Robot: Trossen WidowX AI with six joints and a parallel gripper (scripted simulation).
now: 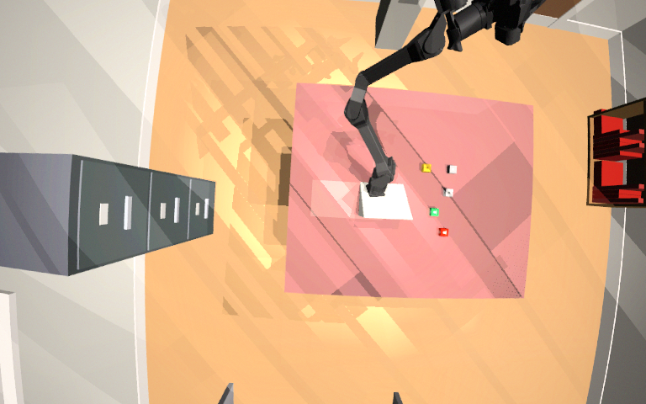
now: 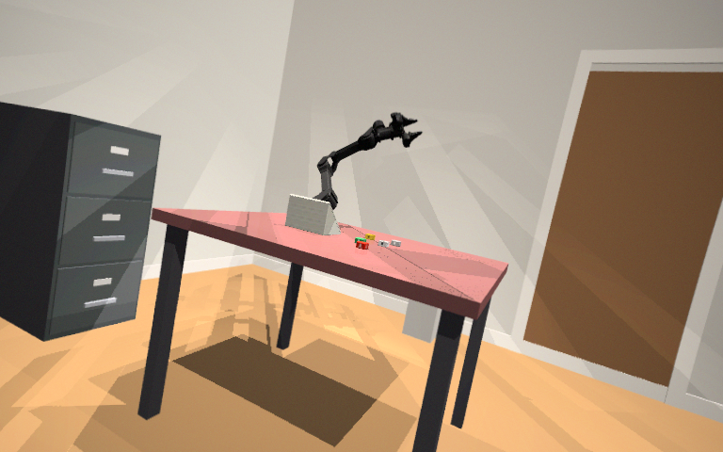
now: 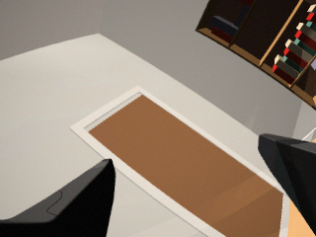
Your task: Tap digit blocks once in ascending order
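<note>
Right now the dark grey block is 53 cm below my gripper tip, 33 cm to the right of it and 7 cm ahead of it. From my gripper tip the other things lie so: yellow block 53 cm below, 32 cm to the right, 5 cm behind; then white block 53 cm below, 43 cm to the right, 4 cm ahead; then green block 53 cm below, 51 cm to the right, 3 cm behind.
</note>
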